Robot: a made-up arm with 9 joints. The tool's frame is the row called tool.
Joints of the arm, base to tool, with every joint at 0 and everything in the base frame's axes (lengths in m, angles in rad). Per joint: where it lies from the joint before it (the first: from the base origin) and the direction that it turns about. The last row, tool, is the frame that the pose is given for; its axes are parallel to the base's.
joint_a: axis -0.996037 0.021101 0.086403 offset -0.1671 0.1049 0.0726
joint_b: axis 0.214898 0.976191 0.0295 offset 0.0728 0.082 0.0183
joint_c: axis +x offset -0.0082 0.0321 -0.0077
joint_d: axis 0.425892 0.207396 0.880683 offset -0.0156 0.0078 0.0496
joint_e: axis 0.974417 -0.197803 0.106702 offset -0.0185 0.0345 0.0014
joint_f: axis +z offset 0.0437 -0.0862 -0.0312
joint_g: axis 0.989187 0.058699 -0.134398 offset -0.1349 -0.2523 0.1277
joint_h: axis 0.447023 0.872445 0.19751 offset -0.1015 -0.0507 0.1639
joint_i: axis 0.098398 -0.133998 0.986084 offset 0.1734 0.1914 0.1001
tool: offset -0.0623 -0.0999 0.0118
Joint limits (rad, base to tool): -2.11..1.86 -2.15..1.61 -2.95..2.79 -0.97..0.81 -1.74..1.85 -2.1..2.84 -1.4..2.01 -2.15..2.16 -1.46..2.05
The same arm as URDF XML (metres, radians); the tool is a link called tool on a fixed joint. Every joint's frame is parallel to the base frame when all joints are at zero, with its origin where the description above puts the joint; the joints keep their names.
<robot name="arm">
<joint name="joint_a" type="revolute"><parent link="base_link"/><child link="link1"/><origin xyz="-0.1671 0.1049 0.0726"/><axis xyz="-0.996037 0.021101 0.086403"/><limit lower="-2.1100" upper="1.8600"/></joint>
<joint name="joint_b" type="revolute"><parent link="link1"/><child link="link2"/><origin xyz="0.0728 0.0820 0.0183"/><axis xyz="0.214898 0.976191 0.0295"/><limit lower="-2.1500" upper="1.6100"/></joint>
<joint name="joint_c" type="revolute"><parent link="link2"/><child link="link3"/><origin xyz="-0.0082 0.0321 -0.0077"/><axis xyz="1 0 0"/><limit lower="-2.9500" upper="2.7900"/></joint>
<joint name="joint_d" type="revolute"><parent link="link3"/><child link="link4"/><origin xyz="-0.0156 0.0078 0.0496"/><axis xyz="0.425892 0.207396 0.880683"/><limit lower="-0.9700" upper="0.8100"/></joint>
<joint name="joint_e" type="revolute"><parent link="link4"/><child link="link5"/><origin xyz="-0.0185 0.0345 0.0014"/><axis xyz="0.974417 -0.197803 0.106702"/><limit lower="-1.7400" upper="1.8500"/></joint>
<joint name="joint_f" type="revolute"><parent link="link5"/><child link="link6"/><origin xyz="0.0437 -0.0862 -0.0312"/><axis xyz="0 0 1"/><limit lower="-2.1000" upper="2.8400"/></joint>
<joint name="joint_g" type="revolute"><parent link="link6"/><child link="link7"/><origin xyz="-0.1349 -0.2523 0.1277"/><axis xyz="0.989187 0.058699 -0.134398"/><limit lower="-1.4000" upper="2.0100"/></joint>
<joint name="joint_h" type="revolute"><parent link="link7"/><child link="link8"/><origin xyz="-0.1015 -0.0507 0.1639"/><axis xyz="0.447023 0.872445 0.19751"/><limit lower="-2.1500" upper="2.1600"/></joint>
<joint name="joint_i" type="revolute"><parent link="link8"/><child link="link9"/><origin xyz="0.1734 0.1914 0.1001"/><axis xyz="0.098398 -0.133998 0.986084"/><limit lower="-1.4600" upper="2.0500"/></joint>
<joint name="tool_fixed" type="fixed"><parent link="link9"/><child link="tool"/><origin xyz="-0.0623 -0.0999 0.0118"/></joint>
<link name="base_link"/>
<link name="link1"/>
<link name="link2"/>
<link name="link3"/>
<link name="link4"/>
<link name="link5"/>
<link name="link6"/>
<link name="link7"/>
<link name="link8"/>
<link name="link9"/>
<link name="tool"/>
</robot>

